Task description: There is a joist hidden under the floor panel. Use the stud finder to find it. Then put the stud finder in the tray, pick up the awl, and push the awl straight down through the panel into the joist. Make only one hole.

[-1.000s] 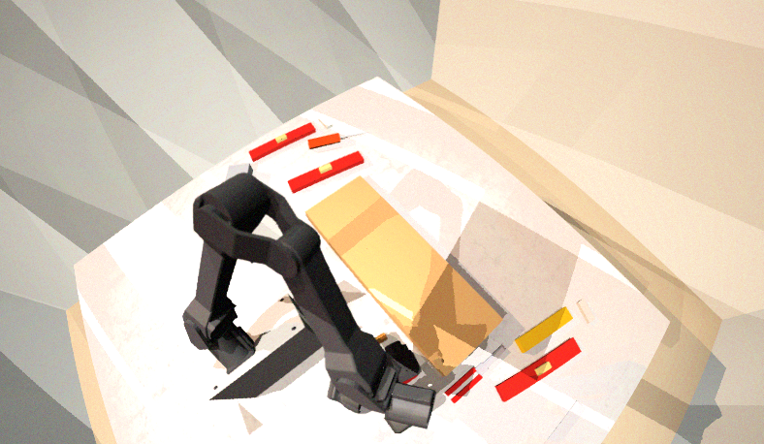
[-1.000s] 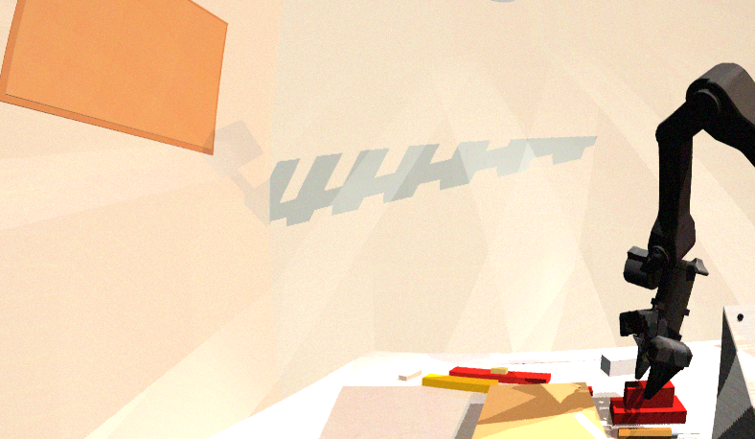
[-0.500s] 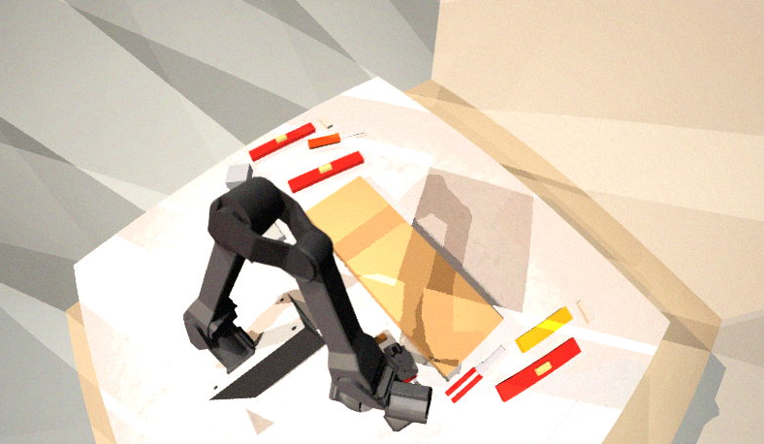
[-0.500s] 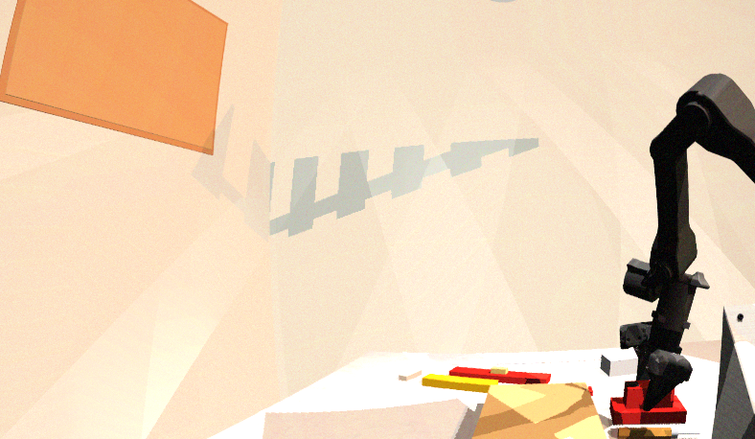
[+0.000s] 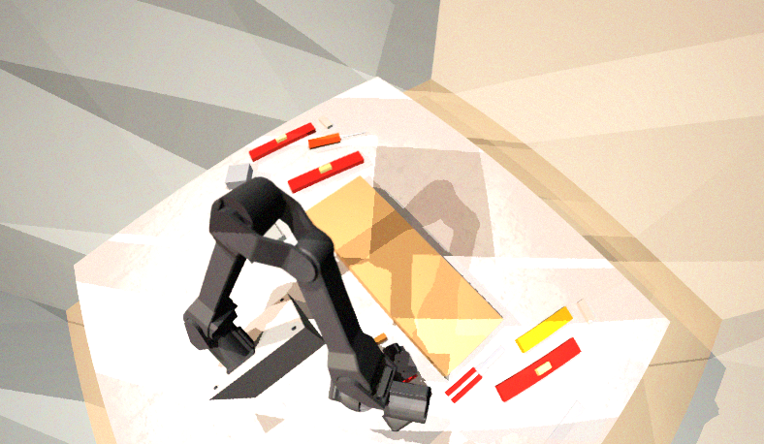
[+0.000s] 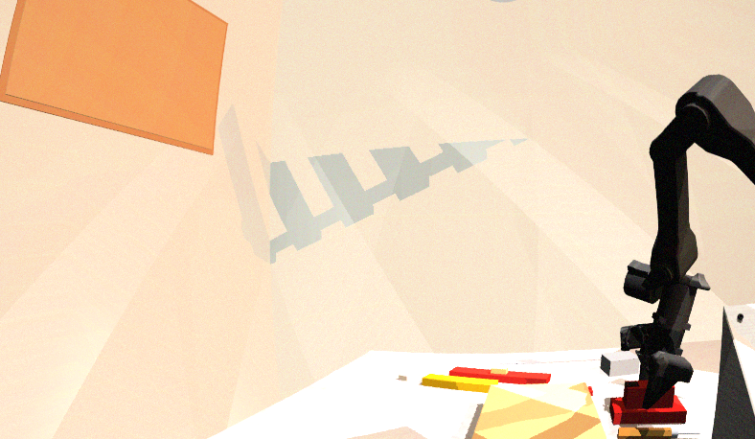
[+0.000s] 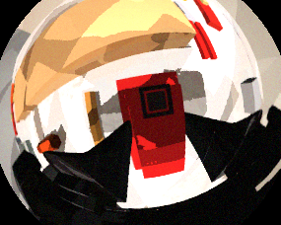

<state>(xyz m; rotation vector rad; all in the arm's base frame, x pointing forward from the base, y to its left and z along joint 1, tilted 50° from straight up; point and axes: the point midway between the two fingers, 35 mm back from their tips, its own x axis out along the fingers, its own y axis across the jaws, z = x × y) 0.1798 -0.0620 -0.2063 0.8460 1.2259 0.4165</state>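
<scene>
The awl is 10 mm behind my gripper tip, 90 mm to the left of it and 20 mm below it. From my gripper tip the other things lie so: yellow block (330 mm ahead, 200 mm to the right, 20 mm below); then red stud finder (10 mm ahead, 20 mm above).
</scene>
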